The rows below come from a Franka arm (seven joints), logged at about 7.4 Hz.
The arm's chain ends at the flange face. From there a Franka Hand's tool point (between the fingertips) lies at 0.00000 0.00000 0.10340 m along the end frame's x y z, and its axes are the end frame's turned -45 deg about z.
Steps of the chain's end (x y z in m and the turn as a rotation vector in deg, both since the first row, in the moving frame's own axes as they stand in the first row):
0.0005 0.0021 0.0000 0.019 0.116 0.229
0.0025 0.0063 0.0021 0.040 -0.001 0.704
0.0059 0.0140 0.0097 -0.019 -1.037 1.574
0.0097 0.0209 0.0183 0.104 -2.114 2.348
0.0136 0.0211 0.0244 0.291 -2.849 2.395
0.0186 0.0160 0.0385 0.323 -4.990 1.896
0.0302 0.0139 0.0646 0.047 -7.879 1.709
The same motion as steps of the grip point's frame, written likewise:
-0.0010 0.0020 0.0000 -0.069 0.095 0.229
-0.0026 0.0062 0.0021 0.029 0.028 0.704
-0.0071 0.0128 0.0097 0.720 -0.747 1.574
-0.0104 0.0188 0.0182 1.568 -1.421 2.348
-0.0085 0.0205 0.0243 2.220 -1.809 2.395
-0.0040 0.0176 0.0381 3.757 -3.300 1.896
0.0017 0.0210 0.0636 5.605 -5.538 1.709

